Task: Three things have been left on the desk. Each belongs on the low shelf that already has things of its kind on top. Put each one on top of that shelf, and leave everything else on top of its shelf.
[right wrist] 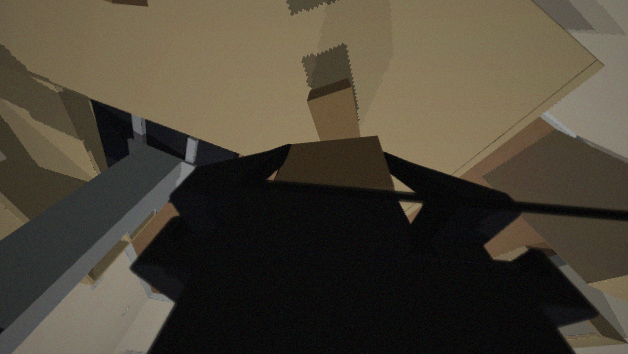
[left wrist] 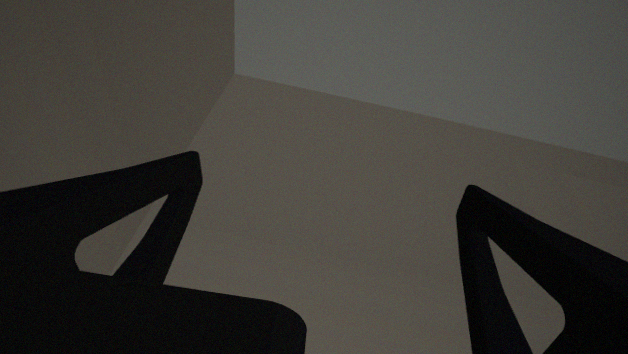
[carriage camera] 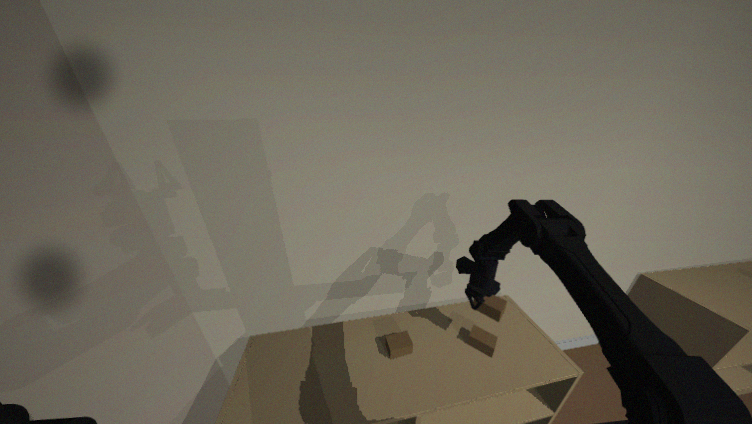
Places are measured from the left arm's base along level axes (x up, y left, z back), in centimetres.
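Where they show: left gripper, fingertip midpoint: (left wrist: 328, 182); right gripper, fingertip midpoint: (right wrist: 334, 155) (carriage camera: 479, 305).
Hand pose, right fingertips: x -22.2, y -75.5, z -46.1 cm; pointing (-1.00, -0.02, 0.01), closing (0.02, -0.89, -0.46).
After its pixels a point has its place.
My right gripper (carriage camera: 475, 303) @[x -22.2, y -75.4, z -46.1 cm] (right wrist: 334, 155) @[x -22.2, y -75.4, z -46.1 cm] is shut on a brown wooden block (carriage camera: 495, 308) @[x -17.1, y -76.8, z -39.9 cm] (right wrist: 334, 167) @[x -18.9, y -74.5, z -47.3 cm]. It holds the block above the right part of a low tan shelf (carriage camera: 437, 373) @[x -40.7, y -57.5, z -34.5 cm] (right wrist: 225, 60) @[x -40.7, y -60.3, z -41.4 cm]. On the shelf top lie two similar brown blocks: one block (carriage camera: 400, 344) @[x -35.7, y -45.6, z -42.6 cm] (right wrist: 131, 2) @[x -38.3, y -50.3, z -42.5 cm] left of the middle, and another block (carriage camera: 483, 341) @[x -35.7, y -77.0, z -41.2 cm] (right wrist: 336, 115) @[x -35.7, y -77.3, z -44.5 cm] farther right, partly hidden behind the held block in the right wrist view. My left gripper (left wrist: 328, 182) @[x 43.5, y 0.3, z -4.4 cm] is open and empty, facing bare walls. The desk cannot be made out in these views.
A second tan shelf (carriage camera: 705, 294) @[x -40.7, y -204.2, z -58.1 cm] stands to the right, across a gap of brown floor (carriage camera: 592, 360) @[x -101.7, y -176.9, z -65.8 cm]. A pale wall (carriage camera: 368, 158) @[x 29.3, y -36.3, z -65.4 cm] rises behind the shelves. A grey post (right wrist: 90, 220) crosses the left of the right wrist view. Arm shadows fall on the wall and shelf.
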